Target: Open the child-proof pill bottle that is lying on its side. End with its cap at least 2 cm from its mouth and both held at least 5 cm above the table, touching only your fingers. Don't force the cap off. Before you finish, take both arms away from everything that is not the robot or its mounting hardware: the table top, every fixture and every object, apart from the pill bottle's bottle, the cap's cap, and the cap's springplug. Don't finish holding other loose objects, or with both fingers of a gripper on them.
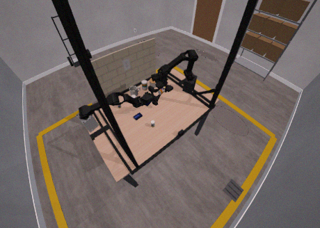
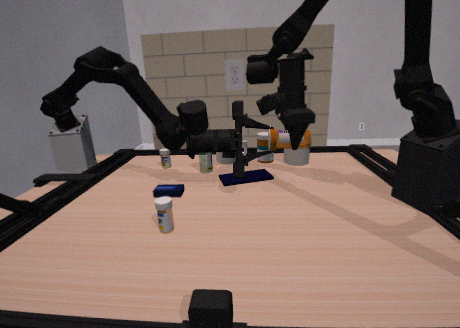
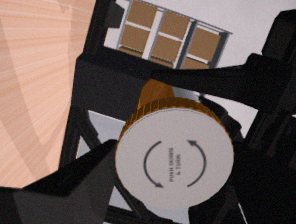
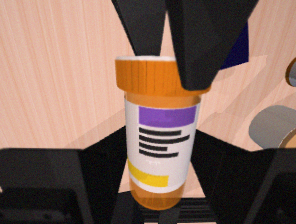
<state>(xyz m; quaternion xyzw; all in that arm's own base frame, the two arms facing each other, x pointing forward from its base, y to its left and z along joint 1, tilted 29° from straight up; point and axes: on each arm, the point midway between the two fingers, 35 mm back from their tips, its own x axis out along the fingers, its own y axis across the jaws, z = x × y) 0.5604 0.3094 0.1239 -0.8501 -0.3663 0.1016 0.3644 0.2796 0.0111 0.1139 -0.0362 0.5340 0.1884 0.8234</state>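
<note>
Now: the white push-and-turn cap 30 mm to the right of my left hand and 10 mm ahead of it. The rest, counted from my left hand: brick panel (350 mm ahead, 160 mm to the left, 90 mm above).
My right gripper is now 5 cm to the right of the white push-and-turn cap, 1 cm past it and 1 cm above it. The rest, counted from my right hand: brick panel (33 cm ahead, 23 cm to the left, 8 cm above).
</note>
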